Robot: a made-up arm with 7 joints. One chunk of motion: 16 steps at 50 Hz.
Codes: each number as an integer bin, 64 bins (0 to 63) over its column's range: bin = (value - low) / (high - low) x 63, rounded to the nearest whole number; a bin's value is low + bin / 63 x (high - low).
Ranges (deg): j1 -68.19..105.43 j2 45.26..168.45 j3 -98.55..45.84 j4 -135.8..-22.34 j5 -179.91..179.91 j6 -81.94..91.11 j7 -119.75..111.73
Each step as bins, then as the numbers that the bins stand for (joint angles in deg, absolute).
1 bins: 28 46 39 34 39 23 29
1 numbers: 8.97 135.21 -9.17 -74.57 42.84 -18.76 -13.20
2 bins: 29 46 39 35 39 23 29
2 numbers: 11.73 135.21 -9.17 -72.77 42.84 -18.76 -13.20
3 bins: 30 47 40 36 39 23 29
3 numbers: 14.49 137.16 -6.87 -70.97 42.84 -18.76 -13.20
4 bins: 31 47 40 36 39 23 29
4 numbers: 17.24 137.16 -6.87 -70.97 42.84 -18.76 -13.20
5 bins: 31 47 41 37 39 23 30
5 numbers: 17.24 137.16 -4.58 -69.16 42.84 -18.76 -9.52
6 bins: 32 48 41 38 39 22 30
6 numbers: 20.00 139.12 -4.58 -67.36 42.84 -21.51 -9.52
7 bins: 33 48 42 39 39 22 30
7 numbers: 22.75 139.12 -2.29 -65.56 42.84 -21.51 -9.52
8 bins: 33 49 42 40 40 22 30
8 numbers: 22.75 141.07 -2.29 -63.76 48.55 -21.51 -9.52
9 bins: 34 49 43 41 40 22 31
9 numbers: 25.51 141.07 0.00 -61.96 48.55 -21.51 -5.85
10 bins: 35 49 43 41 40 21 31
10 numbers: 28.27 141.07 0.00 -61.96 48.55 -24.26 -5.85
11 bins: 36 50 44 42 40 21 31
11 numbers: 31.02 143.03 2.29 -60.16 48.55 -24.26 -5.85
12 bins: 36 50 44 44 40 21 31
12 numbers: 31.02 143.03 2.29 -56.56 48.55 -24.26 -5.85
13 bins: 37 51 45 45 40 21 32
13 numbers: 33.78 144.99 4.59 -54.76 48.55 -24.26 -2.17
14 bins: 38 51 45 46 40 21 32
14 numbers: 36.53 144.99 4.59 -52.96 48.55 -24.26 -2.17
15 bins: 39 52 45 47 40 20 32
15 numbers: 39.29 146.94 4.59 -51.16 48.55 -27.00 -2.17
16 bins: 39 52 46 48 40 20 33
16 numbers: 39.29 146.94 6.88 -49.35 48.55 -27.00 1.50
